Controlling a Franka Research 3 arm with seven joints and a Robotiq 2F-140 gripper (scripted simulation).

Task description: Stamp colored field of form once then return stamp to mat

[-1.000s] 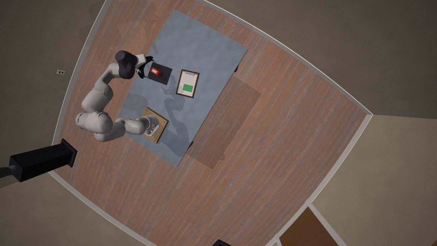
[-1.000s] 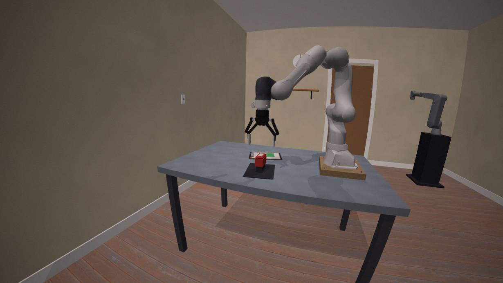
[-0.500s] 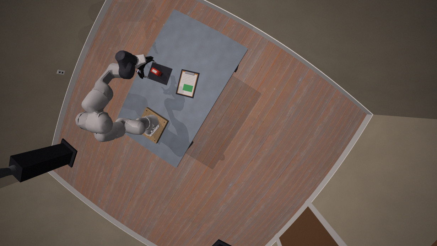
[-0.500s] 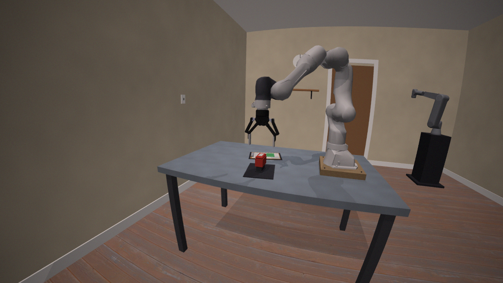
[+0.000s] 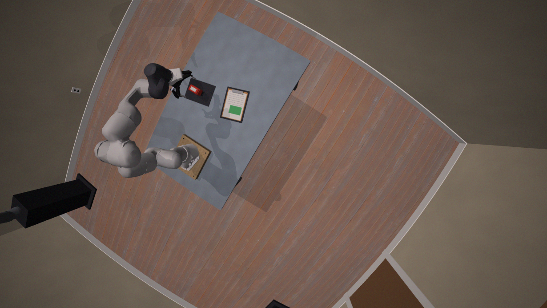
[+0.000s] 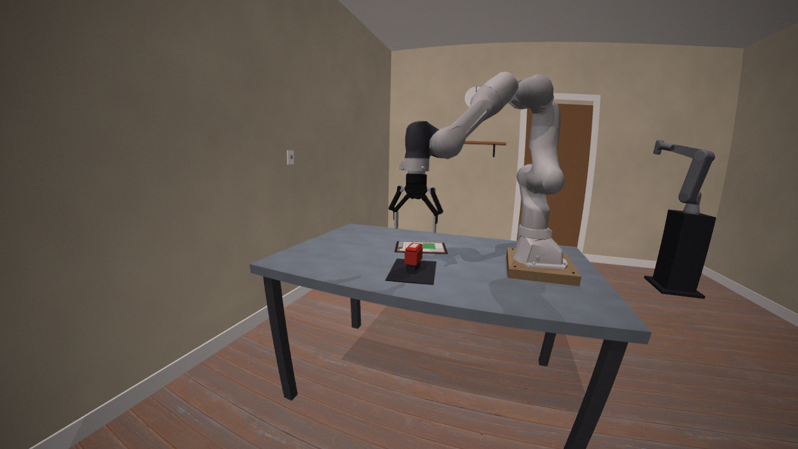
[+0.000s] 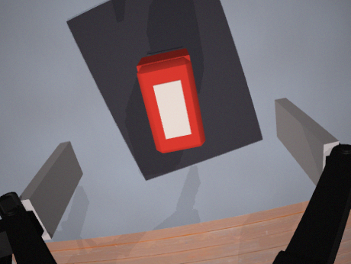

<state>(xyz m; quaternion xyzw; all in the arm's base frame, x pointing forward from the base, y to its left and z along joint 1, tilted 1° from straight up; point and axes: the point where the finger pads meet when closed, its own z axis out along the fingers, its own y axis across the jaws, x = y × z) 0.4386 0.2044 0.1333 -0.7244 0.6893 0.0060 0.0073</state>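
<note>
Now: hand 120 mm above the red stamp. From my hand the other things lie so: black mat (170 mm below).
</note>
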